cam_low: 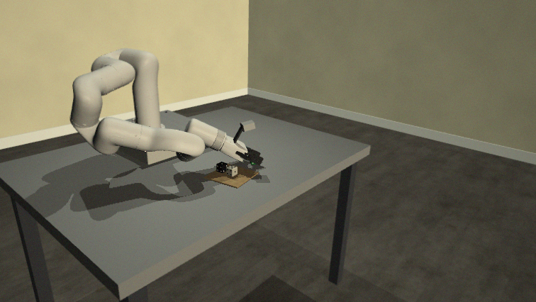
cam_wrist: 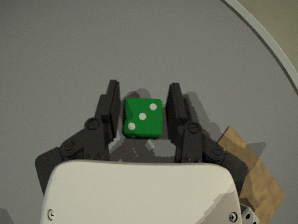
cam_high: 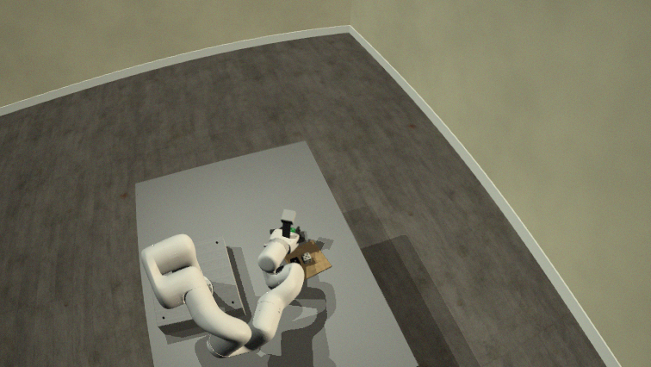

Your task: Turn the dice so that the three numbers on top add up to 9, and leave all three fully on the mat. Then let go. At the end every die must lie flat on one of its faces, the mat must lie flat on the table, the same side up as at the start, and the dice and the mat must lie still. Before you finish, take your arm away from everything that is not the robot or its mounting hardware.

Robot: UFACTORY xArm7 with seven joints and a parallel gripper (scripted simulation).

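Now: hand 1 cm above the green die. Round my hand: black die: 4 cm behind, 14 cm to the right, 1 cm below; then white die: 14 cm to the right, 1 cm below; then tan mat: 14 cm to the right, 2 cm below.
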